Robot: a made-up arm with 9 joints.
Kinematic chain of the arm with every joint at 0, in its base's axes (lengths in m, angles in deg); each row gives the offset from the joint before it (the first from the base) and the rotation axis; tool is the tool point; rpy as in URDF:
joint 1: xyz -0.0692 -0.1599 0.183 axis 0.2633 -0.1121 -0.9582
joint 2: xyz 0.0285 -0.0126 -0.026 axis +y
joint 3: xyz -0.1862 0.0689 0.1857 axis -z
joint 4: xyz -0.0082 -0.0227 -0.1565 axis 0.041 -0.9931 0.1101
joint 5: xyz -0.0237 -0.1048 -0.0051 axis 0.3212 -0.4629 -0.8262
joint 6: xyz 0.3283 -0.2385 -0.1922 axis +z
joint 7: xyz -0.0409 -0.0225 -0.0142 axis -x
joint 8: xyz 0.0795 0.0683 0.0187 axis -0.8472 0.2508 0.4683
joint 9: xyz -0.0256 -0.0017 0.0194 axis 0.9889 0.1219 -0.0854
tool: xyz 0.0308 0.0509 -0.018 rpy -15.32 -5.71 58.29
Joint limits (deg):
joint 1: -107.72..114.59
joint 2: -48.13..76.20
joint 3: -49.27..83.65
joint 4: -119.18..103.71
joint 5: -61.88..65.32
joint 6: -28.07..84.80
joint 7: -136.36..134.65
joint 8: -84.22..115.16
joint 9: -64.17..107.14
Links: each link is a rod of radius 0.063 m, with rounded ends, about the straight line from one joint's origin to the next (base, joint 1, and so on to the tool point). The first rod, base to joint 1, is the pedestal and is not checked.
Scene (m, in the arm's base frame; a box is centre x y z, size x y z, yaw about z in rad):
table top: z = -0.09
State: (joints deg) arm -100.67 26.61 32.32 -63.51 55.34 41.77 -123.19 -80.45 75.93
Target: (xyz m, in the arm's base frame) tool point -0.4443 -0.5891 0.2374
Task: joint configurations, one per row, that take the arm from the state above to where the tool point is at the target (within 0.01 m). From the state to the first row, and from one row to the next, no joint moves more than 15 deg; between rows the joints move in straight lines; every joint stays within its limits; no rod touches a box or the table.
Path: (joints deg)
1: -87.59 31.05 31.54 -61.90 44.37 47.29 -121.92 -81.08 77.17
2: -74.50 35.50 30.75 -60.29 33.39 52.81 -120.64 -81.71 78.42
3: -61.42 39.94 29.97 -58.68 22.42 58.33 -119.37 -82.34 79.66
4: -48.33 44.39 29.19 -57.07 11.44 63.85 -118.09 -82.96 80.90
5: -35.25 48.83 28.40 -55.46 0.47 69.37 -116.82 -83.59 82.15
6: -22.16 53.28 27.62 -53.85 -10.51 74.90 -115.54 -84.22 83.39

